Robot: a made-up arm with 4 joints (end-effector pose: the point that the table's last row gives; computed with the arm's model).
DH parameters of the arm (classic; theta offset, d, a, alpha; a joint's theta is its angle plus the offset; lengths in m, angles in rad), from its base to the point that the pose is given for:
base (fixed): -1.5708 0.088 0 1.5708
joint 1: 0 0.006 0.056 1.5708
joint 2: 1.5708 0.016 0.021 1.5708
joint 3: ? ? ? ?
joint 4: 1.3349 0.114 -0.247 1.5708
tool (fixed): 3.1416 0.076 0 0
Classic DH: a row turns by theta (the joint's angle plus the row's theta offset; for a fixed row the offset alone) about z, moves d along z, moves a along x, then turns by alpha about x.
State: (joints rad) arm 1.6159 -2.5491 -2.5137 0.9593
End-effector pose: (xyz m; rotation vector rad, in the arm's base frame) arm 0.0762 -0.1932 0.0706 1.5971 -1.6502 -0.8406
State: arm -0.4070 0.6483 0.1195 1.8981
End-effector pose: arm -0.2016 -0.0758 0.1355 -0.3833 -1.7789 -0.7774
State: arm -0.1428 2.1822 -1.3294 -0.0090
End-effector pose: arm -0.1078 0.0383 -0.1975 1.5094 0.8803 -1.7689
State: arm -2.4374 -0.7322 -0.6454 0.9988
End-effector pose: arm 0.1757 0.0074 0.0257 2.3984 -1.0504 -0.0882
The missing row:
joint 3: -1.3349 0 -0.107 0
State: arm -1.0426 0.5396 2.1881 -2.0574
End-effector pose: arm 0.1794 -0.2998 -0.0843 0.9797 0.1645 -0.5533
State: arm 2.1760 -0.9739 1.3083 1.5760
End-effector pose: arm -0.0085 0.1251 0.3207 0.2827 -0.8693 1.9762
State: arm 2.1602 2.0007 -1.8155 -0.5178
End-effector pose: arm -0.0081 -0.3230 0.0478 0.3829 -0.1251 -1.2821
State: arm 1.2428 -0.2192 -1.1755 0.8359
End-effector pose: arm 0.1660 -0.1283 0.1864 -1.2623 0.4298 -0.0219
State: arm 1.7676 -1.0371 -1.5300 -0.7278
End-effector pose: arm -0.0207 -0.2193 0.4427 1.6783 -1.9441 1.3883
